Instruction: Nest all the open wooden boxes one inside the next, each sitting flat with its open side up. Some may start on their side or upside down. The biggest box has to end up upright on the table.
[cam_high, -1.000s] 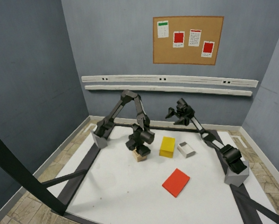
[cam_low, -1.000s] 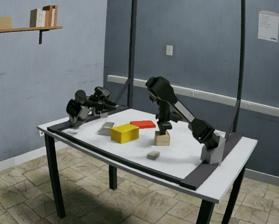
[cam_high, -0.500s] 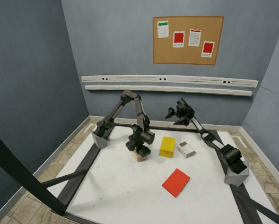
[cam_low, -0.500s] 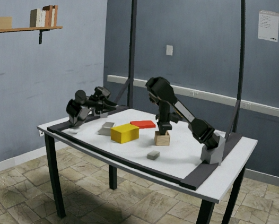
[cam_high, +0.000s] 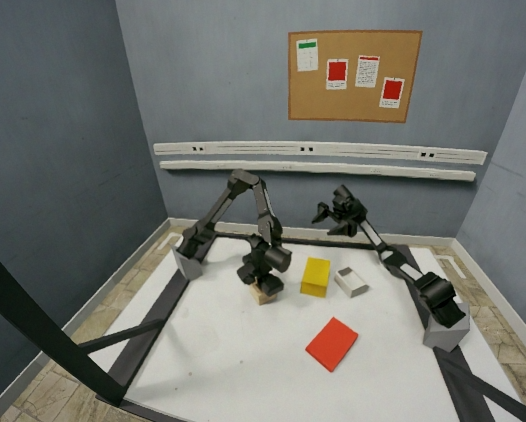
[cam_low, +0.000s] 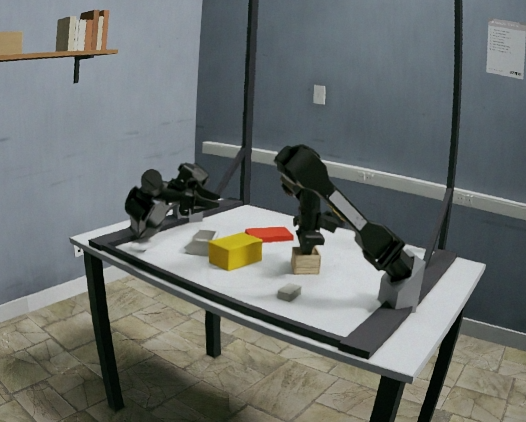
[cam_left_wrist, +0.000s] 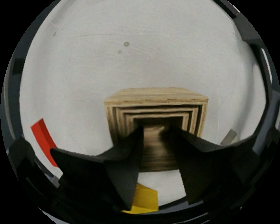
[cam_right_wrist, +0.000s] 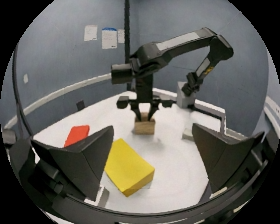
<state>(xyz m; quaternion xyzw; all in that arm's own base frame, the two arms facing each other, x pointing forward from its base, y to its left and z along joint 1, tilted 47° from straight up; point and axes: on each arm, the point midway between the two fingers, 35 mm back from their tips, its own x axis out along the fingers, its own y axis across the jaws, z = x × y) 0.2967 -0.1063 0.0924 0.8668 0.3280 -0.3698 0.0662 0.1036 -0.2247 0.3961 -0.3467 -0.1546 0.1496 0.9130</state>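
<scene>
Right now my left hand is 50 mm above the small wooden box. Round my left hand: flat red block (260 mm to the right, 110 mm behind, 60 mm below); then grey tray (300 mm to the right, 140 mm ahead, 40 mm below); then small grey block (160 mm ahead, 90 mm to the left, 60 mm below).
</scene>
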